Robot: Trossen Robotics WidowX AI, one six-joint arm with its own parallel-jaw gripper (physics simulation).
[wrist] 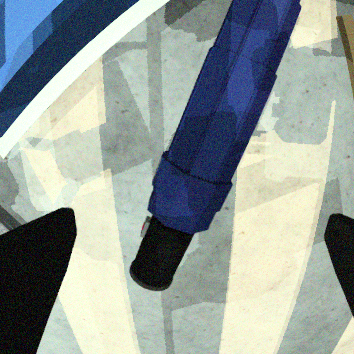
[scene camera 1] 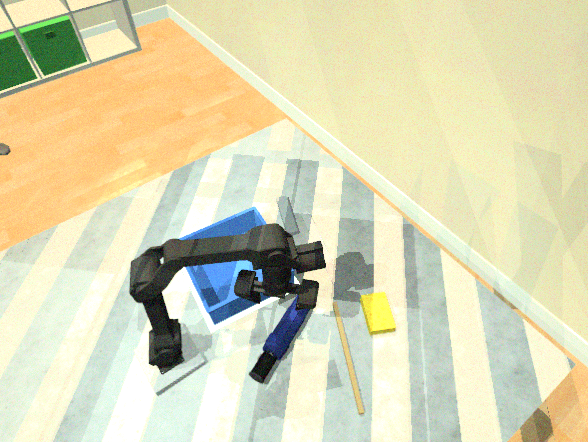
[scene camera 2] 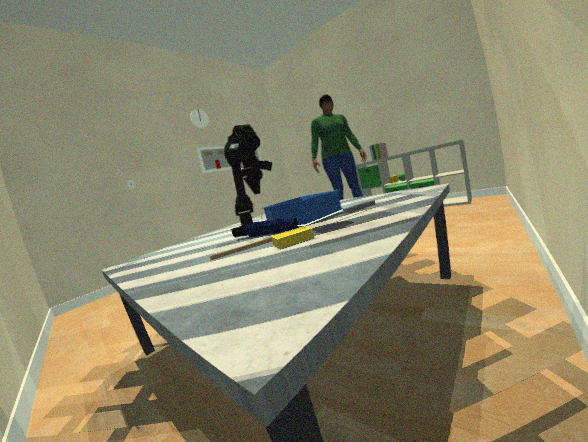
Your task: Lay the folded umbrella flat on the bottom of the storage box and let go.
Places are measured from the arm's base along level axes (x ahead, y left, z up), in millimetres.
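Where they show: gripper, fingertip midpoint: (wrist: 206,225) (scene camera 1: 278,305) (scene camera 2: 257,194); arm's base, origin of the base link: (scene camera 1: 168,357).
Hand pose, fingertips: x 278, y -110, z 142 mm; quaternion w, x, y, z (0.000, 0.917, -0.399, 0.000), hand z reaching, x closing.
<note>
Things, the pixels of their top centre, and the offset from my fingertips.
- folded umbrella, middle of its top: (wrist: 211,153) (scene camera 1: 283,328) (scene camera 2: 261,220) 3 mm ahead, 16 mm right, 107 mm down
- open blue storage box, middle of its top: (scene camera 1: 233,254) (scene camera 2: 300,198) 8 mm ahead, 238 mm left, 68 mm down
- thin wooden stick, middle of its top: (scene camera 1: 347,352) (scene camera 2: 254,242) 107 mm ahead, 154 mm right, 153 mm down
- yellow block, middle of its top: (scene camera 1: 378,310) (scene camera 2: 291,232) 249 mm ahead, 120 mm right, 135 mm down
- grey flat strip, middle of its top: (scene camera 1: 286,213) (scene camera 2: 359,204) 256 mm ahead, 324 mm left, 147 mm down
The folded umbrella (scene camera 1: 287,332) (scene camera 2: 270,227) (wrist: 215,125), dark blue with a black handle, lies on the striped table outside the box. The open blue storage box (scene camera 1: 225,312) (scene camera 2: 305,206) (wrist: 50,60) stands beside it, with a white edge along its base; the arm hides part of its inside. My gripper (scene camera 1: 277,292) (scene camera 2: 256,191) (wrist: 206,225) is open and empty, pointing down above the table. In the wrist view its fingers stand wide apart, one to each side of the umbrella's handle end. In the scene camera 1 view one finger covers the umbrella's far end.
A thin wooden stick (scene camera 1: 348,357) (scene camera 2: 240,248) lies beside the umbrella, and a yellow block (scene camera 1: 378,313) (scene camera 2: 293,237) lies beyond it. A grey flat strip (scene camera 1: 288,215) (scene camera 2: 359,206) lies past the box. A person (scene camera 2: 334,137) stands behind the table.
</note>
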